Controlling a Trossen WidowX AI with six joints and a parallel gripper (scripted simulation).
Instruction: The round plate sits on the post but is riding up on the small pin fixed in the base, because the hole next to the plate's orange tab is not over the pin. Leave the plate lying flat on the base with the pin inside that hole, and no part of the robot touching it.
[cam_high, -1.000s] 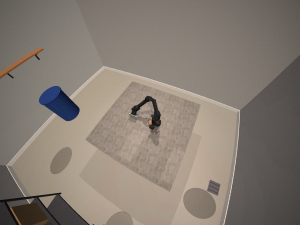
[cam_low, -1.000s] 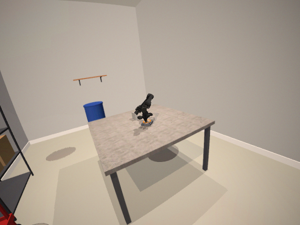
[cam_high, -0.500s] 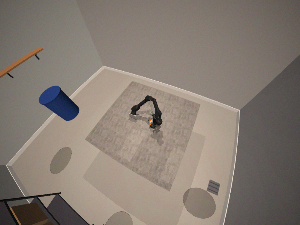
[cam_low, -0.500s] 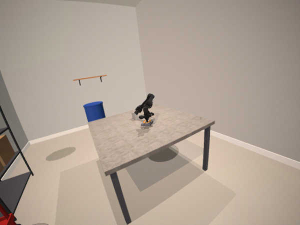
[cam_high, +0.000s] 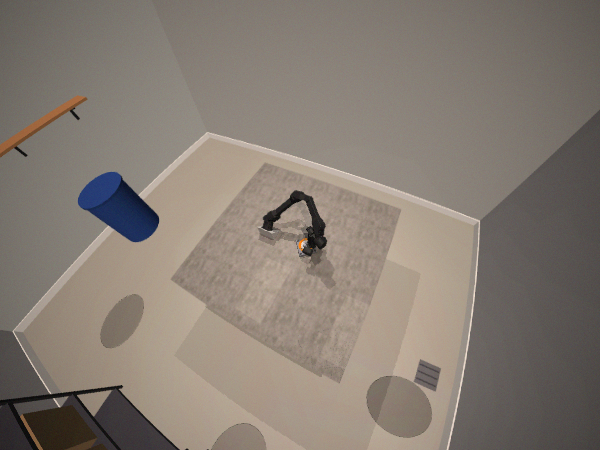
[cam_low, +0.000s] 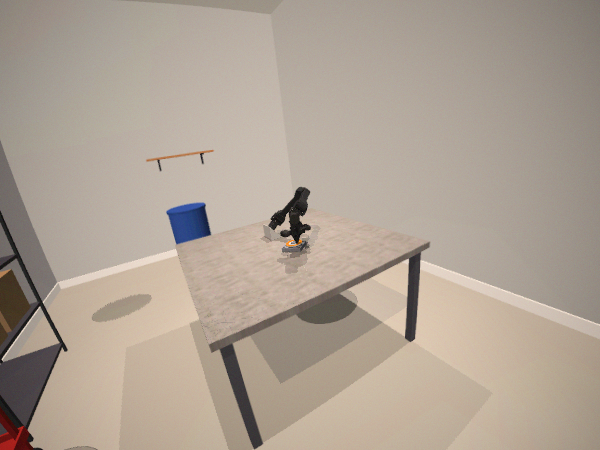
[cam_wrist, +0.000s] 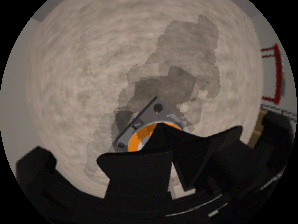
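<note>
Now: gripper tip 30 mm past the round plate and 10 mm above it.
</note>
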